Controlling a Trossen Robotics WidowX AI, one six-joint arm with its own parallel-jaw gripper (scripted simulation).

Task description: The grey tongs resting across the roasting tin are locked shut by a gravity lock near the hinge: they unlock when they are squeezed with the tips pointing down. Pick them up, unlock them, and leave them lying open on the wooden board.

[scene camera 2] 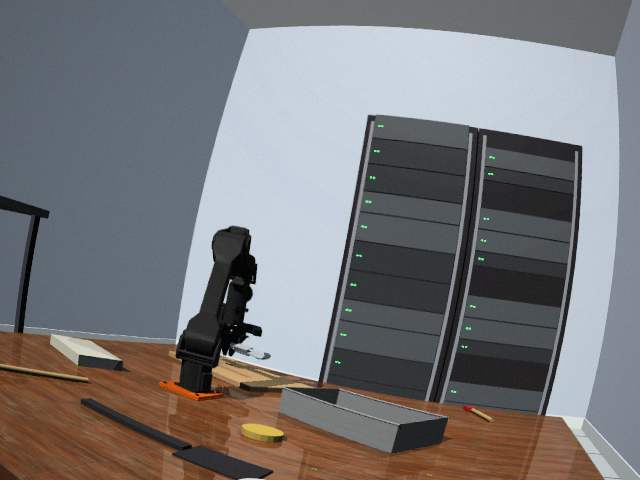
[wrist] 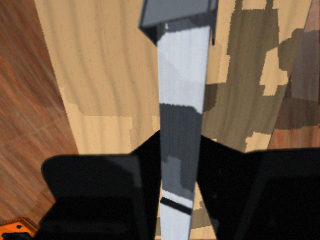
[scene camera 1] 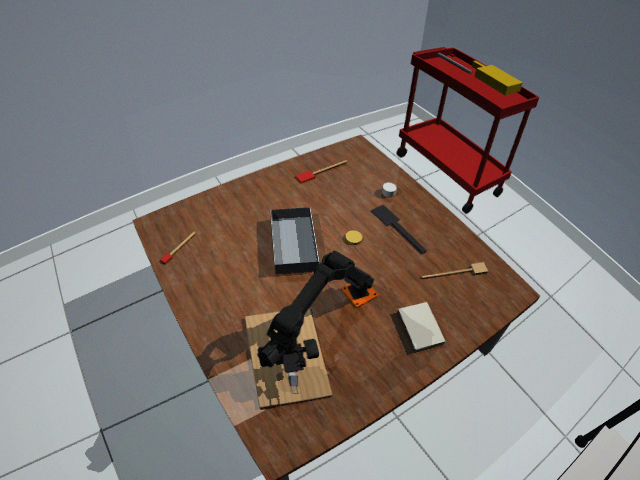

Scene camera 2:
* my gripper
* pale block
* wooden board
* grey roasting tin
